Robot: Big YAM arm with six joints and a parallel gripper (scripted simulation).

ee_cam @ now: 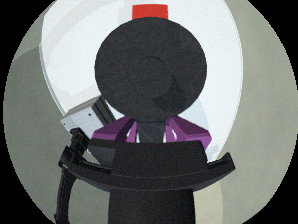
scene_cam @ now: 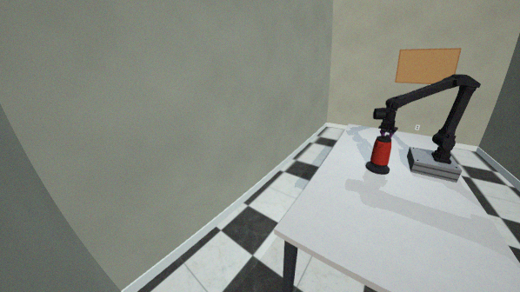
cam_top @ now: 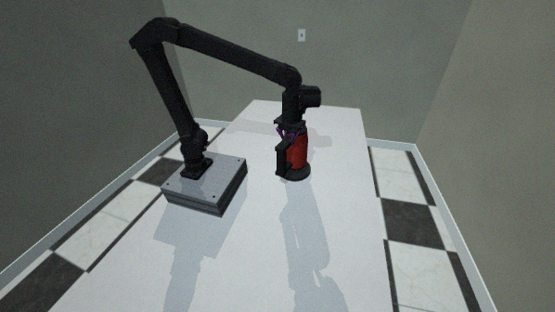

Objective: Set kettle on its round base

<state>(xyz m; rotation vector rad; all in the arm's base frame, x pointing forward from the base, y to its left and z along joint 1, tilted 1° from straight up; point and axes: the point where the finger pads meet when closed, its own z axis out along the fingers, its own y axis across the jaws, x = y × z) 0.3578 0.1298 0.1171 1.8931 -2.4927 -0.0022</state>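
The red kettle is 5 cm below my hand, 2 cm to the left of it and 1 cm ahead of it. Round my hand: round black base 19 cm below, 6 cm to the left, 1 cm ahead.
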